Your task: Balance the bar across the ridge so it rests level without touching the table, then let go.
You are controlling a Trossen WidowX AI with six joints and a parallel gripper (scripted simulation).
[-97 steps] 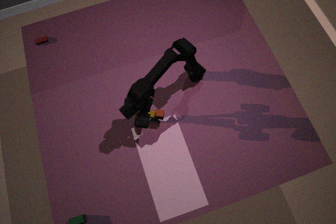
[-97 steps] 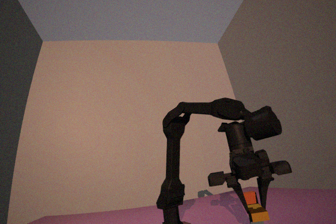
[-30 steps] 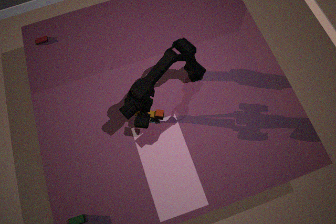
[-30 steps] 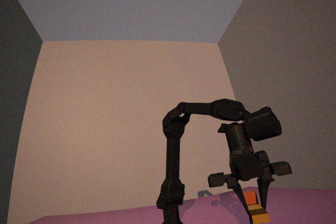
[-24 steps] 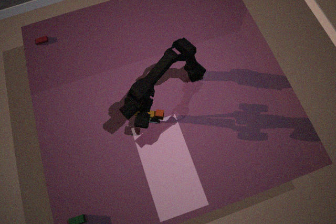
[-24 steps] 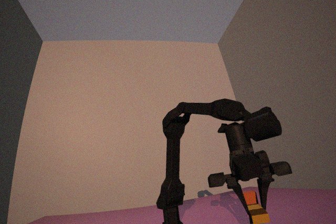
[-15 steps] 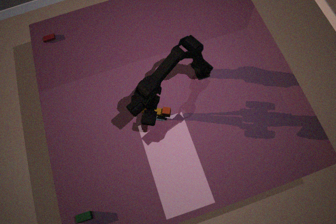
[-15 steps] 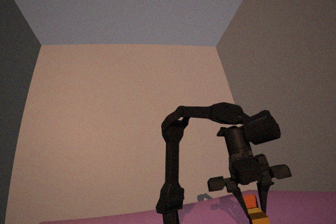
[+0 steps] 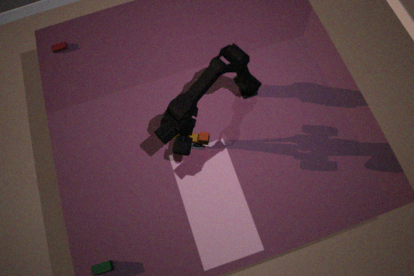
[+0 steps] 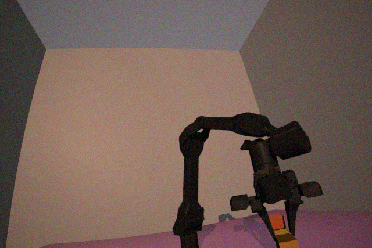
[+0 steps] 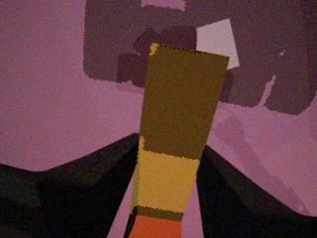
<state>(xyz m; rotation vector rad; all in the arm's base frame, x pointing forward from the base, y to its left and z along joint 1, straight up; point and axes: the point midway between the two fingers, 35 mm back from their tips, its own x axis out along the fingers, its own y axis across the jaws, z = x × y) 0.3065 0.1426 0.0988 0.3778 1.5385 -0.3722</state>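
The bar is 40 mm behind my gripper tip, 20 mm to the left of it and 10 mm above it. Also, from my gripper tip: green block: 430 mm ahead, 360 mm to the left, 50 mm below; red block: 430 mm ahead, 640 mm to the right, 60 mm below.
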